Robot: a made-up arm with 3 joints. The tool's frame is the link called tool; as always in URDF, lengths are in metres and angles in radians. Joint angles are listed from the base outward. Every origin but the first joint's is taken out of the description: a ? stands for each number. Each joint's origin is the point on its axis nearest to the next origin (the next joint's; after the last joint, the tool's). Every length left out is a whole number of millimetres.
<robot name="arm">
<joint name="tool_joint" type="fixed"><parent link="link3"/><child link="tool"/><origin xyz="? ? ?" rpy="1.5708 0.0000 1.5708"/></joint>
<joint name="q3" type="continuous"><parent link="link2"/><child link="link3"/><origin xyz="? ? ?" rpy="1.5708 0.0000 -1.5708"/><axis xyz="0 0 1"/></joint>
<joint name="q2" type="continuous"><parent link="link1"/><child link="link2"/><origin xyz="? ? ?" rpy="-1.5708 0.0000 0.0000"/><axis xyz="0 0 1"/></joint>
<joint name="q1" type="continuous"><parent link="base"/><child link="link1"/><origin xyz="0.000 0.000 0.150" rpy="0.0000 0.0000 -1.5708"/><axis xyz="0 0 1"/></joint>
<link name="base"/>
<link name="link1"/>
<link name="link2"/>
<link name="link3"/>
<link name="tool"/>
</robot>
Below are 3 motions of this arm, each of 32 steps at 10 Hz.
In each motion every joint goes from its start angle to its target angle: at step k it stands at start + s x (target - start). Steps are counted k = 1, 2, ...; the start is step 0. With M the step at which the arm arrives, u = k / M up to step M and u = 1 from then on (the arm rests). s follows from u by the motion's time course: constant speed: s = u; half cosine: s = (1 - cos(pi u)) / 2; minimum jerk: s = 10 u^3 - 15 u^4 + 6 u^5.
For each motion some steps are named. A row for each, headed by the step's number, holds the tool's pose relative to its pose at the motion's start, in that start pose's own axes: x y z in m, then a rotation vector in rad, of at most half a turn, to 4 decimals.
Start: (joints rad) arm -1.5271 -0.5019 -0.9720
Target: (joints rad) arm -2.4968 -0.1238 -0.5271
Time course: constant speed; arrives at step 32
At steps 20, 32:
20: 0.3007 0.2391 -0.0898 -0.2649 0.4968 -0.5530
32: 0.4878 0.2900 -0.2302 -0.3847 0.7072 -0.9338

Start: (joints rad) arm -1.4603 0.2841 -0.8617
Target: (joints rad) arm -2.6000 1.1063 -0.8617
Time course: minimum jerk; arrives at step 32
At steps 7, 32:
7: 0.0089 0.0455 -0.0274 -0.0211 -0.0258 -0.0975
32: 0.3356 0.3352 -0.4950 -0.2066 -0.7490 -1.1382

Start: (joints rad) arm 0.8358 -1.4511 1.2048
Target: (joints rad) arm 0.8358 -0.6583 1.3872
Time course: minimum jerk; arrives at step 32
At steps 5, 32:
5: -0.0001 -0.0073 0.0014 0.0084 0.0054 0.0221
32: 0.0842 -0.2247 0.0119 0.2154 0.1727 0.7641

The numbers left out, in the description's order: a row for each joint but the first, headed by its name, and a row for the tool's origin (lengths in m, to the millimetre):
tool: 0.090 -0.210 0.000
q3: -0.030 -0.080 0.000
q2: -0.260 -0.360 0.000

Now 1 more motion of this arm.
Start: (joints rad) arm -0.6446 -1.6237 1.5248
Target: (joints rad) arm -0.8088 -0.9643 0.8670
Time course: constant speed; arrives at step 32
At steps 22, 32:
22: -0.0367 -0.1398 -0.0350 0.1413 -0.3323 0.4327
32: -0.0256 -0.1924 -0.0553 0.2859 -0.4729 0.6006

